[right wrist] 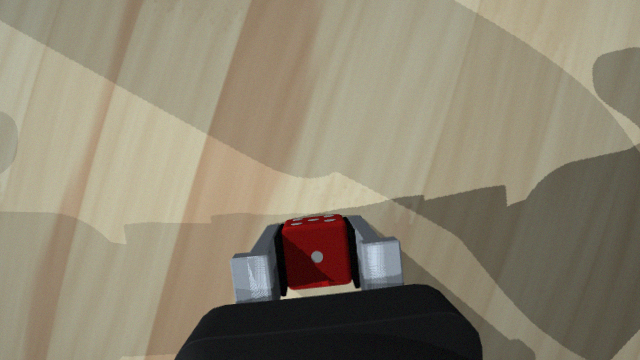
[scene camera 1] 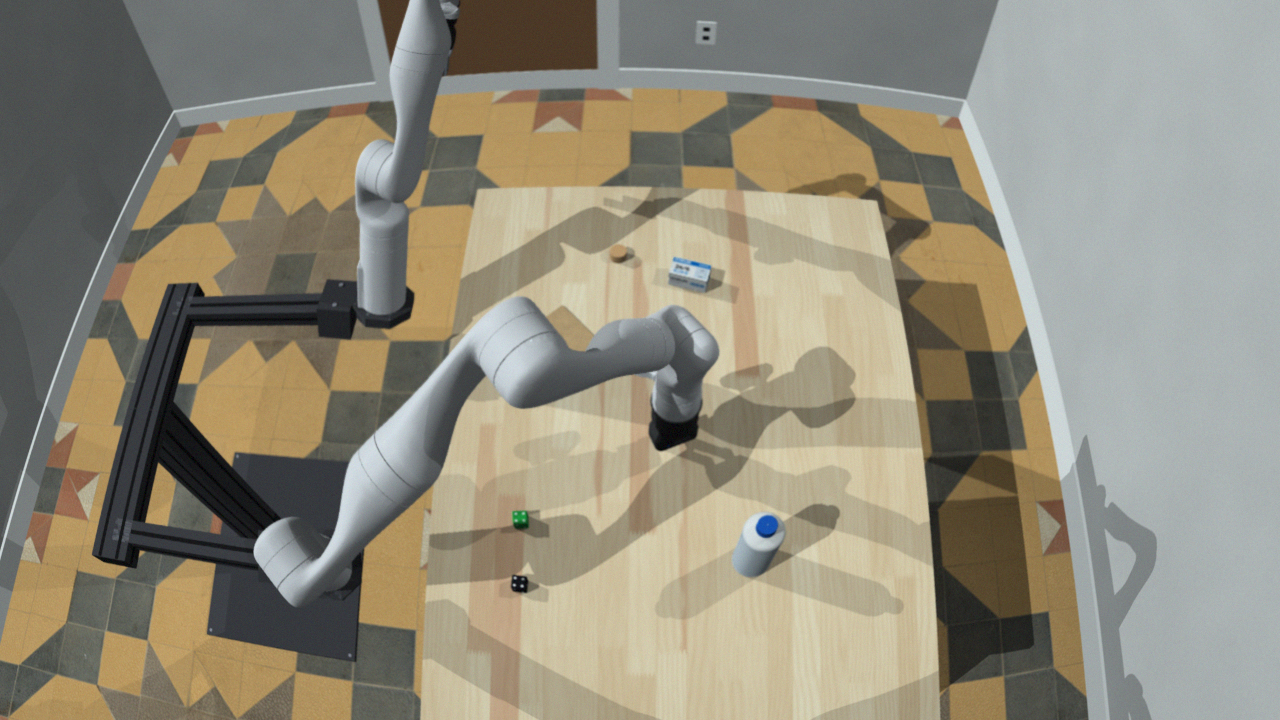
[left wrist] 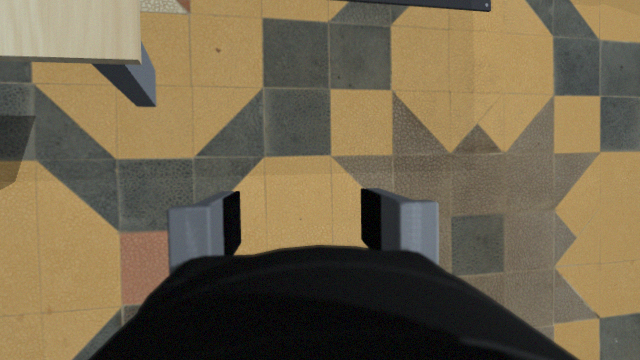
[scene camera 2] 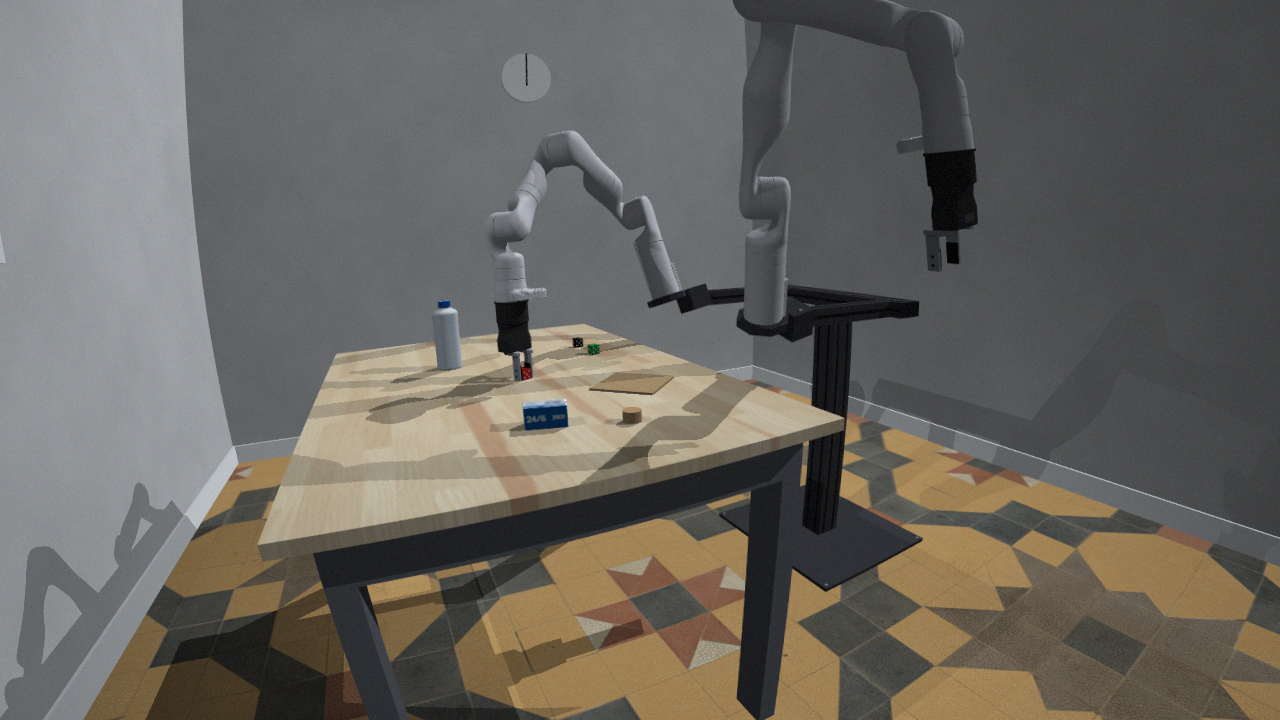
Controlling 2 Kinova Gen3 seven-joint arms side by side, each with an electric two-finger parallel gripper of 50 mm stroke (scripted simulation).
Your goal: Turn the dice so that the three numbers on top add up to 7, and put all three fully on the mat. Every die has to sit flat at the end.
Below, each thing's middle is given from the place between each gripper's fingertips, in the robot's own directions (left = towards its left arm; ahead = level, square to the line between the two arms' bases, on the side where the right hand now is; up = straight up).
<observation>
Right now the red die (right wrist: 316,250) is 1 cm below my right hand (scene camera 2: 523,378). Round my right hand: staples box (scene camera 2: 546,414) 3 cm ahead, 34 cm to the left; then brown square mat (scene camera 2: 649,384) 21 cm behind, 16 cm to the left, 2 cm below; then white bottle (scene camera 1: 759,542) 16 cm ahead, 22 cm to the right, 7 cm above.
Now: the brown square mat 33 cm ahead of my left hand (scene camera 2: 944,266), 52 cm to the right of it and 28 cm below it. Also, from my left hand: red die (54 cm ahead, 68 cm to the right, 27 cm below); staples box (56 cm ahead, 34 cm to the right, 26 cm below); white bottle (69 cm ahead, 90 cm to the right, 20 cm below).
</observation>
